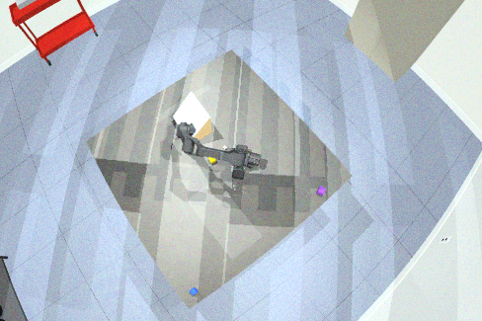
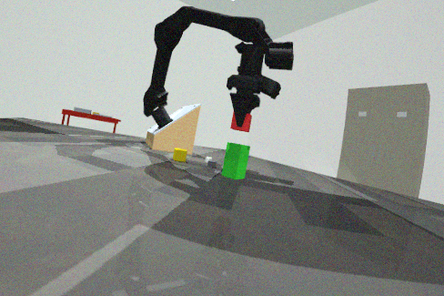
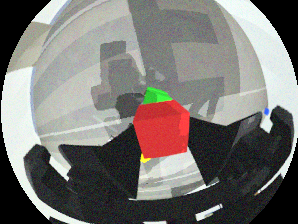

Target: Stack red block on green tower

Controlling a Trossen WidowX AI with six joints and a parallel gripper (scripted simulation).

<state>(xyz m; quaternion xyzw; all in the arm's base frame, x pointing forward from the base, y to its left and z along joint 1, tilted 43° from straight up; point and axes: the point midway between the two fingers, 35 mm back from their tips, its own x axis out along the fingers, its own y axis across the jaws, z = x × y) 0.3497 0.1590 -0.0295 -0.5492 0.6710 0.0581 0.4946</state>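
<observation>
Right now my gripper tip is 110 mm past the small grey piece, 110 mm above it and 10 mm to the left of it. From my gripper tip the other things lie so: red block (10 mm above); then yellow block (150 mm behind, 110 mm below, 100 mm to the right); then purple block (380 mm to the left, 360 mm ahead, 100 mm below).
</observation>
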